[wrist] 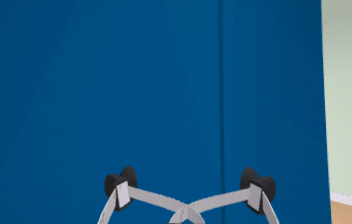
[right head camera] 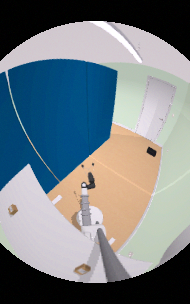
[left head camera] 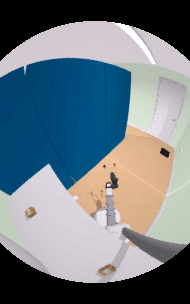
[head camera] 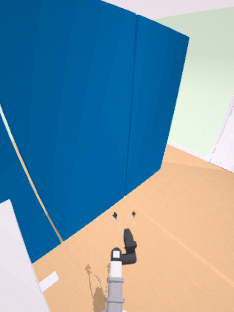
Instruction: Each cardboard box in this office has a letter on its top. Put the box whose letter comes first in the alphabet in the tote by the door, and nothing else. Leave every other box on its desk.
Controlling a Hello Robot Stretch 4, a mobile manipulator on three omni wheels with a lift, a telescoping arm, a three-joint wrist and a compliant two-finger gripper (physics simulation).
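Frame: origin at the robot's base, x ahead, y left, z up, level; millimetres.
Seen in the pictures: gripper, fingertip midpoint: (wrist: 187,180) (right head camera: 87,163) (left head camera: 108,163) (head camera: 124,211).
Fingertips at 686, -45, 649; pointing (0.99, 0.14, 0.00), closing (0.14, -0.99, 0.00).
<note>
A point is followed by its place in that frame, as x, y, z.
My gripper (head camera: 124,214) @(686, -45, 649) (left head camera: 109,165) @(686, -45, 649) (right head camera: 88,165) @(686, -45, 649) (wrist: 188,180) @(686, -45, 649) is open with nothing between its fingertips. It points toward the blue partition, above the floor. Two small cardboard boxes sit on the white desk: one box (left head camera: 31,212) @(7, 611, 967) (right head camera: 13,209) @(9, 608, 965) at the left, the other box (left head camera: 106,270) (right head camera: 82,269) near the bottom of the side head views. Both have pale labels on top, but I cannot read the letters. The black tote (left head camera: 165,152) @(1309, -2013, -22) (right head camera: 151,151) @(1320, -1983, -27) stands on the floor near the door, well away from the gripper.
A tall blue partition (head camera: 90,110) @(1065, 218, 1253) (left head camera: 70,115) @(932, 351, 1220) (right head camera: 60,115) @(1040, 244, 1164) (wrist: 150,90) @(1138, 146, 829) stands ahead. The white desk (head camera: 12,260) @(248, 400, 922) (left head camera: 60,225) @(-29, 362, 922) (right head camera: 45,230) @(-79, 284, 922) lies at the lower left. The white door (left head camera: 167,107) @(2024, -2082, 1163) (right head camera: 156,107) @(1993, -2113, 1162) is at the far right. Orange-tan floor (head camera: 175,210) @(1170, -760, -28) (left head camera: 145,170) @(847, -987, -28) lies between partition and right wall.
</note>
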